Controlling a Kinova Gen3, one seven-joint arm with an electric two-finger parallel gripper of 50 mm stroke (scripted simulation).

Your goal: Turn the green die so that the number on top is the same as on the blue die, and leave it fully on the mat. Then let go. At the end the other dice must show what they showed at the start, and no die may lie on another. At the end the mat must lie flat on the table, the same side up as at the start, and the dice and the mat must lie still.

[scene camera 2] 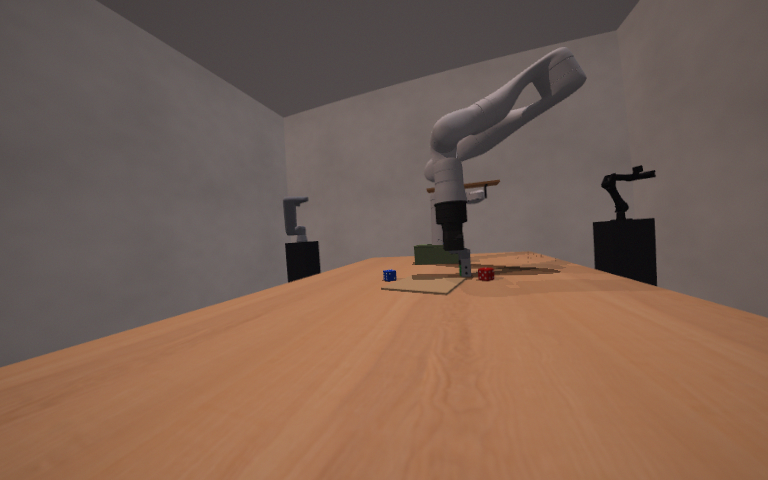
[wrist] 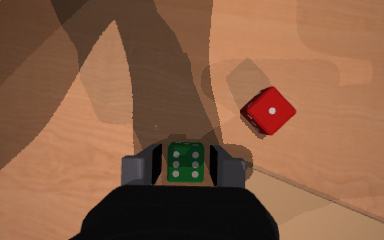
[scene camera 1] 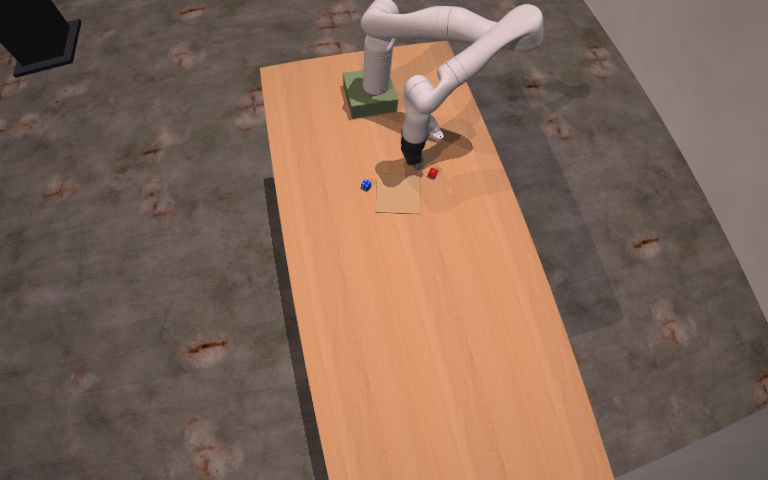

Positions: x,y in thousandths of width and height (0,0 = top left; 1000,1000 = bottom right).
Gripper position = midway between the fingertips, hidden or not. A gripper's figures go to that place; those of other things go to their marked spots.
Scene:
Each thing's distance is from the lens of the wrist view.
my gripper (wrist: 483,660): 19 cm
green die (wrist: 483,681): 16 cm
red die (wrist: 697,465): 17 cm

